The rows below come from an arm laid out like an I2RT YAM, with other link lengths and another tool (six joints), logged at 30 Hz.
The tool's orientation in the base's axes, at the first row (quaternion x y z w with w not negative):
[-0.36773 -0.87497 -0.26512 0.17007]
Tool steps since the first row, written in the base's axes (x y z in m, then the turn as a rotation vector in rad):
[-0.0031 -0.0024 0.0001 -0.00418 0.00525 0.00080]
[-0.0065 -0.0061 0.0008 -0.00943 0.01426 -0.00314]
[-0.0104 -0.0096 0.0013 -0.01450 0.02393 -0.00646]
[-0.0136 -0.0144 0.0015 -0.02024 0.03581 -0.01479]
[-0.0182 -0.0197 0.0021 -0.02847 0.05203 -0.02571]
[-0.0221 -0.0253 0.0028 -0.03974 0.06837 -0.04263]
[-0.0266 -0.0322 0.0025 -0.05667 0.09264 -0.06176]
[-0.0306 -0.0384 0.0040 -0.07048 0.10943 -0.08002]
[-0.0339 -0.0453 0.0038 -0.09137 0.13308 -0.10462]
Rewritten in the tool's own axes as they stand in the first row. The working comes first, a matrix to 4 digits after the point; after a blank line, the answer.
The tool's axes in the first row as the columns of a matrix, in the base's axes (used below as rounded here):
[-0.6717 0.7337 -0.1026]
[0.5533 0.5890 0.5890]
[0.4926 0.3389 -0.8016]

[0.0008 -0.0037 -0.0012 0.00611 0.00030 0.00288]
[0.0014 -0.0081 -0.0036 0.01268 0.00042 0.01188]
[0.0023 -0.0128 -0.0056 0.01980 0.00127 0.02076]
[0.0019 -0.0180 -0.0083 0.02612 0.00123 0.03502]
[0.0024 -0.0242 -0.0114 0.03525 0.00104 0.05418]
[0.0022 -0.0302 -0.0149 0.04352 -0.00333 0.07852]
[0.0013 -0.0376 -0.0182 0.05890 -0.00794 0.10989]
[0.0013 -0.0437 -0.0227 0.06847 -0.01438 0.13583]
[-0.0004 -0.0503 -0.0262 0.08347 -0.02411 0.17162]

